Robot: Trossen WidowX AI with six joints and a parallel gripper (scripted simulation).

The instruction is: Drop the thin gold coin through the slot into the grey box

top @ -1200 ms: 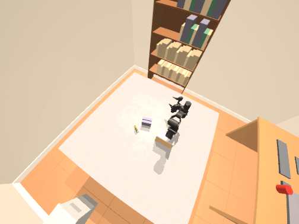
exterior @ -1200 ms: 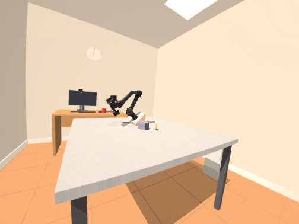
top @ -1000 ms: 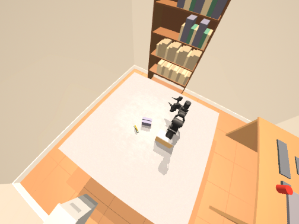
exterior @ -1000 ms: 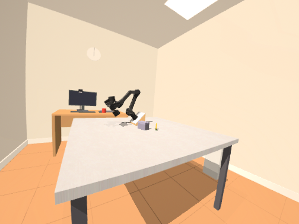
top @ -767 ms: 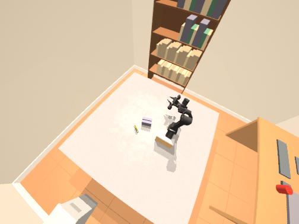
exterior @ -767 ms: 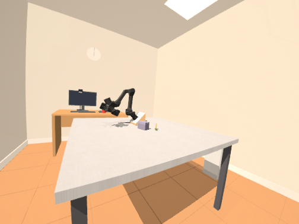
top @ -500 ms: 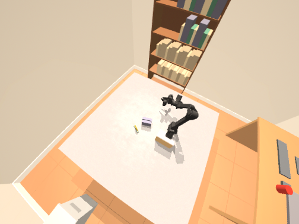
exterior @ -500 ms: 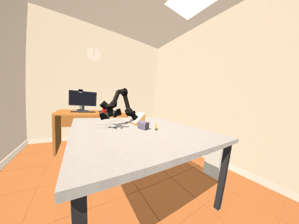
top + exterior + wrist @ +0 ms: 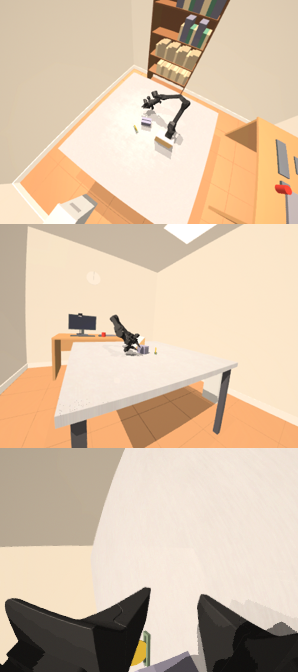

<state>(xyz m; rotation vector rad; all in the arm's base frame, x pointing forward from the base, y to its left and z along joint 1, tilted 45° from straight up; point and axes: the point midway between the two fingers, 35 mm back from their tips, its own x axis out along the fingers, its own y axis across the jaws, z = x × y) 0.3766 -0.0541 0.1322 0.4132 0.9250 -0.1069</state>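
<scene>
Now: the gold coin 80 mm behind my gripper tip, 220 mm to the left of it and 40 mm below it.
</scene>
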